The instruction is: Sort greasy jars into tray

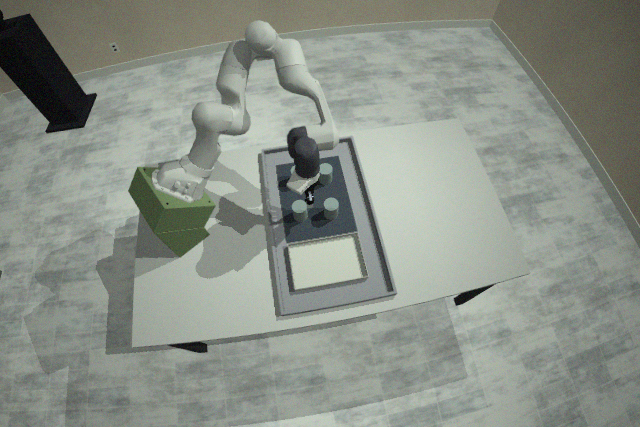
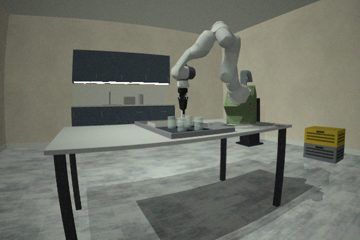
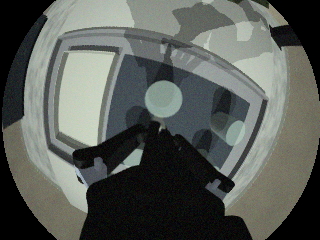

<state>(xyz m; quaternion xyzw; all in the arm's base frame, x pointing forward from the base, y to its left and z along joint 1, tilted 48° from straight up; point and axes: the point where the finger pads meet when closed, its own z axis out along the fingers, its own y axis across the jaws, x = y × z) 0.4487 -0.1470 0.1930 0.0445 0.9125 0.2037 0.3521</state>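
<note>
My hand is 50 mm short of the grey steel surround, 20 mm to the left of it and 110 mm above it. The rest, counted from my hand: white tray (50 mm ahead, 230 mm to the right, 100 mm below); dark drying mat (20 mm ahead, 90 mm to the left, 100 mm below).
</note>
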